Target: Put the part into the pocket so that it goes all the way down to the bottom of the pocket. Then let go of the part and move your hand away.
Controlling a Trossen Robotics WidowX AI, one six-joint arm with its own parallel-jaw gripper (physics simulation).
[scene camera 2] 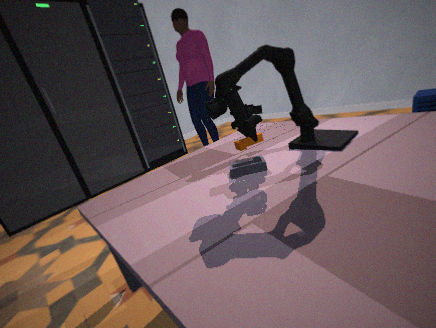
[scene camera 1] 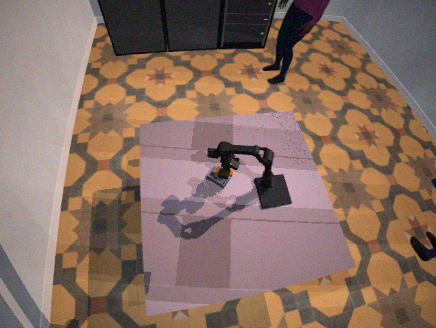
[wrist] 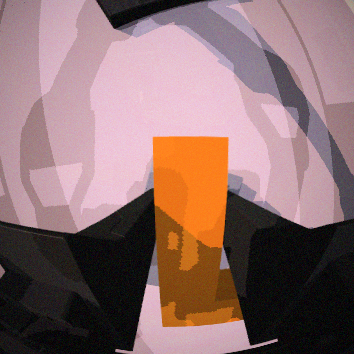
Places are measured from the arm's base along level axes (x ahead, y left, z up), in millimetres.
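Where they show: gripper, fingertip midpoint: [scene camera 2: 254, 141] [scene camera 1: 228, 173] [wrist: 186, 195]; arm's base at its link origin: [scene camera 2: 307, 139] [scene camera 1: 266, 184].
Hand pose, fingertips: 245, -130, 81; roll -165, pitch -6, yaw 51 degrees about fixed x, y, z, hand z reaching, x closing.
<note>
Things, the pixels of their top centre, and the offset from my fingertips, as dx, dy, dz. Level surfaces: height alone.
- orange part at its top centre: [wrist: 224, 258] [scene camera 2: 249, 137] [scene camera 1: 224, 172] +28, -5, +25
- grey block with the pocket, top centre: [wrist: 180, 234] [scene camera 2: 246, 161] [scene camera 1: 218, 176] +47, -29, -69
- pink table at its surface level: dz -105
The orange part [scene camera 1: 218, 171] [scene camera 2: 243, 145] [wrist: 191, 165] is a long block held off the table. My gripper [scene camera 1: 225, 174] [scene camera 2: 255, 139] [wrist: 186, 195] is shut on it, one dark finger on each long side. The grey block with the pocket [scene camera 1: 215, 179] [scene camera 2: 248, 169] lies on the table. In scene camera 2 the part hangs above the block with a gap between them. In scene camera 1 the part and fingers overlap the block and hide much of its pocket. The pocket block does not show in the wrist view.
The arm's black base plate [scene camera 1: 273, 192] [scene camera 2: 324, 139] [wrist: 150, 9] is on the pink table [scene camera 1: 200, 270] [scene camera 2: 165, 240] [wrist: 130, 100], to the right of the pocket block in both scene views. Dark cabinets [scene camera 1: 195, 25] [scene camera 2: 55, 95] and a standing person [scene camera 1: 287, 40] [scene camera 2: 194, 65] are beyond the table.
</note>
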